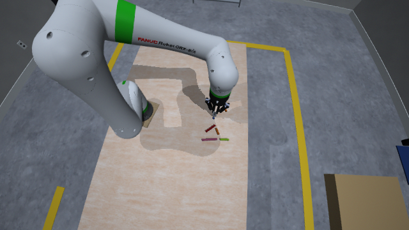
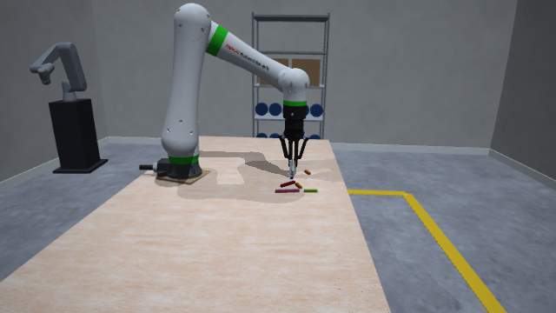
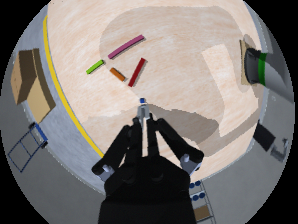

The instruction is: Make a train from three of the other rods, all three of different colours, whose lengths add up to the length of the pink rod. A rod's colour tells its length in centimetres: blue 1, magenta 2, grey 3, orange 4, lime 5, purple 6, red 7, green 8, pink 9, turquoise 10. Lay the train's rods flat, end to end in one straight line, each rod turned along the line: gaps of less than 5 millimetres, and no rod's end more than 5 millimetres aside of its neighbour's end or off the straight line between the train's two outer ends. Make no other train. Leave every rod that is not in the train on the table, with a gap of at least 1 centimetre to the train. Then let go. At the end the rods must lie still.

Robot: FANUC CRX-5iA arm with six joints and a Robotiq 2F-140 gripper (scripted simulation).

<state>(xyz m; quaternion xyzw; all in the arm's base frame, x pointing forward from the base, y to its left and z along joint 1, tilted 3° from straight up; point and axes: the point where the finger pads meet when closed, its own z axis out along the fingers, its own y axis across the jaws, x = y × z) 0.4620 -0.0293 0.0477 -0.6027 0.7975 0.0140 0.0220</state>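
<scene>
Right now my hand is 10 mm past the blue rod, 20 mm to the left of it and 40 mm above it. From my hand the other things lie so: pink rod 30 mm behind, 160 mm to the right, 40 mm below; then grey rod 30 mm below; then red rod 30 mm behind, 90 mm to the right, 40 mm below.
</scene>
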